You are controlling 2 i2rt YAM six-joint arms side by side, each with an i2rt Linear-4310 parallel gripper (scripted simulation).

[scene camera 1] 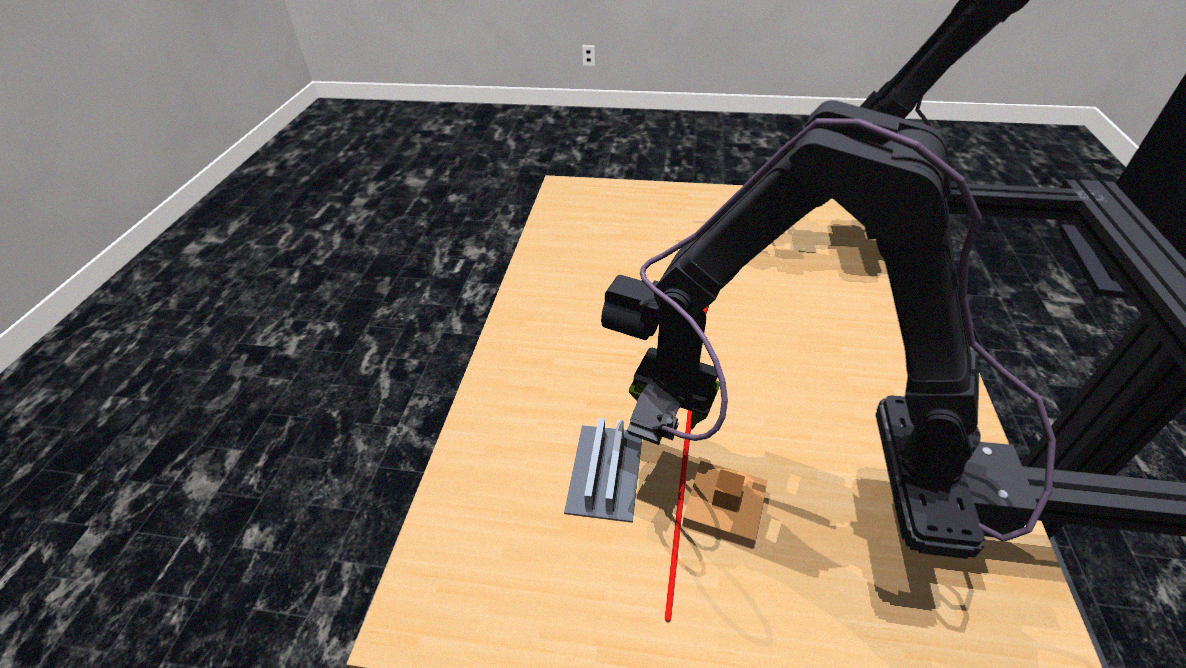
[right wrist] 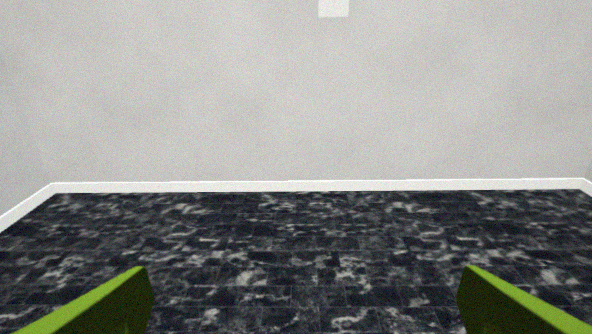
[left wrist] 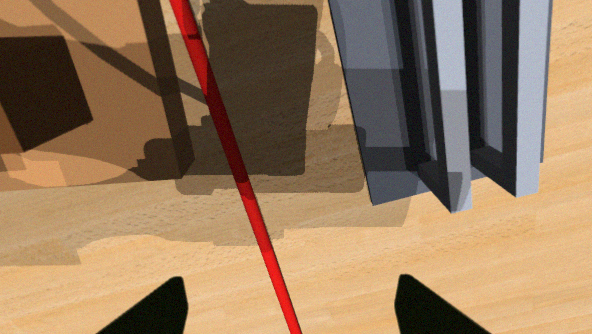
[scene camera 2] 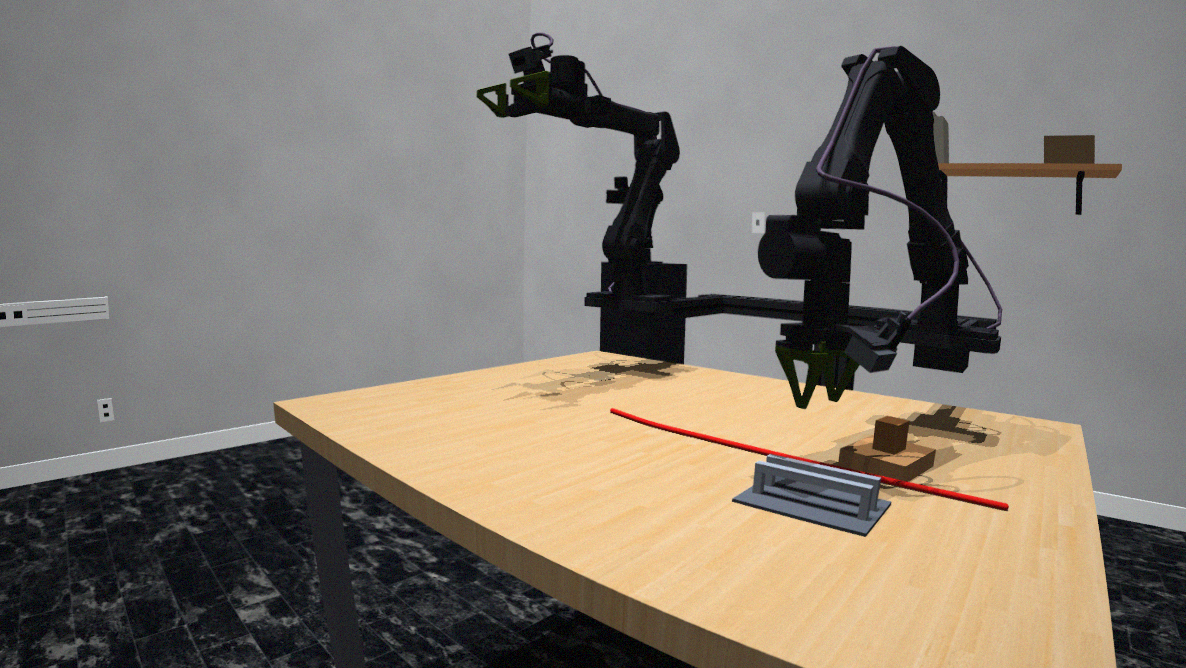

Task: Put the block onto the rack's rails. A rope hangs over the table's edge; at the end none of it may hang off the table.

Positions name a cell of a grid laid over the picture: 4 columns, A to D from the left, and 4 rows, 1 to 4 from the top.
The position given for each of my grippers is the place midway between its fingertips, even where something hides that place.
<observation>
I see my left gripper (scene camera 2: C3), my right gripper (scene camera 2: B1), a brown block (scene camera 1: C4) and a grey rack (scene camera 2: C4).
The brown block shows as well in the left wrist view (left wrist: A1) and in scene camera 2 (scene camera 2: C3). The grey rack shows as well in scene camera 1 (scene camera 1: C3) and in the left wrist view (left wrist: D2). My left gripper is seen too in scene camera 1 (scene camera 1: C3) and in the left wrist view (left wrist: B4). The right wrist view misses the brown block: it is out of frame. The right wrist view does not show the grey rack: it is out of frame.
</observation>
